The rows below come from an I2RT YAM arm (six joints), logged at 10 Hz.
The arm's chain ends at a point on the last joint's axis. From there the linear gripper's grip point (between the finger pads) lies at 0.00 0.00 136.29 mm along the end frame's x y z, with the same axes.
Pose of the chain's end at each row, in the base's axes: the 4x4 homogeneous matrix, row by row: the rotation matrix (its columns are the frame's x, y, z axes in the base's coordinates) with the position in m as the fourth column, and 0 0 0 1 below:
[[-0.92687 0.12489 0.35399 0.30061], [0.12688 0.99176 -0.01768 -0.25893], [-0.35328 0.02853 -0.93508 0.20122], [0 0 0 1]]
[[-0.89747 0.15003 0.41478 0.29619], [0.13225 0.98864 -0.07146 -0.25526], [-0.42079 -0.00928 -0.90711 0.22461], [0 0 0 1]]
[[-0.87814 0.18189 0.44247 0.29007], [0.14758 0.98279 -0.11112 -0.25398], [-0.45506 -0.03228 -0.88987 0.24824], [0 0 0 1]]
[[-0.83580 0.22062 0.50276 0.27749], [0.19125 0.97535 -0.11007 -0.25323], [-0.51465 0.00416 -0.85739 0.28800], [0 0 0 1]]
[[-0.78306 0.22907 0.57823 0.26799], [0.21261 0.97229 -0.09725 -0.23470], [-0.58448 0.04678 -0.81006 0.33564], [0 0 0 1]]
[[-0.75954 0.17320 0.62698 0.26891], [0.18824 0.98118 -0.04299 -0.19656], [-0.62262 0.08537 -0.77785 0.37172], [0 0 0 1]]
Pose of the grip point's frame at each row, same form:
[[-0.92687 0.12489 0.35399 0.34886], [0.12688 0.99176 -0.01768 -0.26134], [-0.35328 0.02853 -0.93508 0.07378], [0 0 0 1]]
[[-0.89747 0.15003 0.41478 0.35272], [0.13225 0.98864 -0.07146 -0.26500], [-0.42079 -0.00928 -0.90711 0.10098], [0 0 0 1]]
[[-0.87814 0.18189 0.44247 0.35037], [0.14758 0.98279 -0.11112 -0.26912], [-0.45506 -0.03228 -0.88987 0.12696], [0 0 0 1]]
[[-0.83580 0.22062 0.50276 0.34601], [0.19125 0.97535 -0.11007 -0.26823], [-0.51465 0.00416 -0.85739 0.17115], [0 0 0 1]]
[[-0.78306 0.22907 0.57823 0.34680], [0.21261 0.97229 -0.09725 -0.24795], [-0.58448 0.04678 -0.81006 0.22524], [0 0 0 1]]
[[-0.75954 0.17320 0.62698 0.35436], [0.18824 0.98118 -0.04299 -0.20242], [-0.62262 0.08537 -0.77785 0.26571], [0 0 0 1]]

